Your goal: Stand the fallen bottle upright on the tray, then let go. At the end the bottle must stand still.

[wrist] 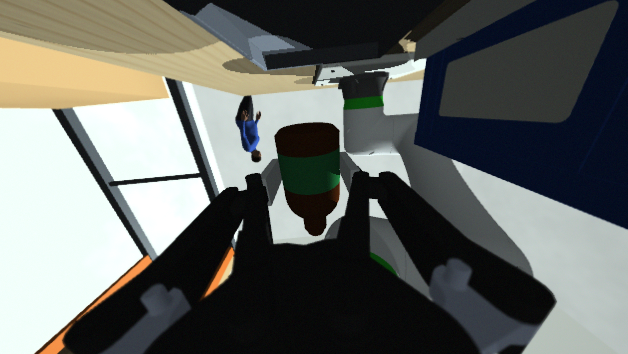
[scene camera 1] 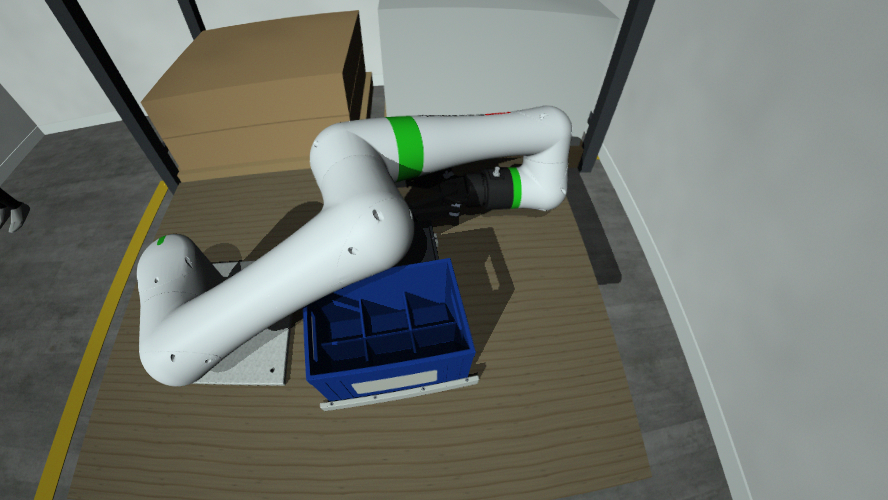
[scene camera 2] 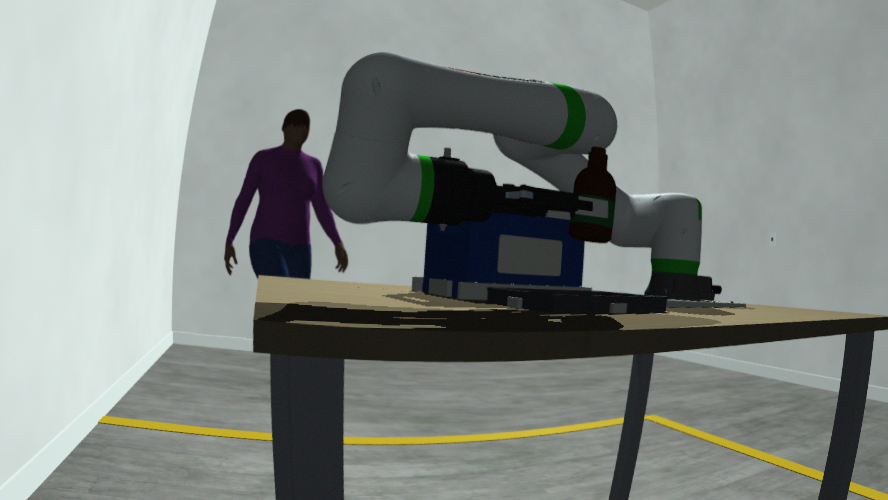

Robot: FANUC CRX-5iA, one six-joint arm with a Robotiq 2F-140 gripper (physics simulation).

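Where they show: gripper, between the fingertips: (wrist: 310, 165) (scene camera 2: 592, 211); arm's base, origin of its link: (wrist: 363, 76) (scene camera 2: 672, 298).
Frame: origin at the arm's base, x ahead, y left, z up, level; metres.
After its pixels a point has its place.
The brown bottle (scene camera 2: 594, 181) {x 0.394, y 0.248, z 0.193 m} (wrist: 309, 172) {x 0.415, y 0.221, z 0.144 m} with a green label is close to upright, neck up, and hangs in the air above the black tray. In scene camera 1 the arm hides it. My gripper (scene camera 2: 582, 205) {x 0.379, y 0.218, z 0.148 m} (wrist: 310, 165) {x 0.379, y 0.218, z 0.148 m} reaches in nearly level and is shut on the bottle's body around the label. The black tray (scene camera 1: 425, 249) {x 0.483, y 0.189, z -0.005 m} (scene camera 2: 640, 304) {x 0.309, y 0.280, z 0.003 m} lies on the table behind the blue crate, partly covered by the arm in scene camera 1. In scene camera 2 a clear gap shows between the bottle's base and the tray.
The blue divided crate (scene camera 1: 461, 363) {x 0.548, y -0.138, z 0.122 m} (scene camera 2: 448, 254) {x 0.547, y -0.029, z 0.068 m} (wrist: 525, 150) {x 0.454, y 0.033, z 0.134 m} stands right beside the tray, close to the gripper. A pale strip (scene camera 1: 400, 393) {x 0.437, y -0.165, z 0.020 m} runs along its front. Cardboard boxes (scene camera 1: 248, 68) and a large pale box (scene camera 1: 497, 62) stand behind the table. A person (scene camera 2: 282, 198) stands beyond the table.
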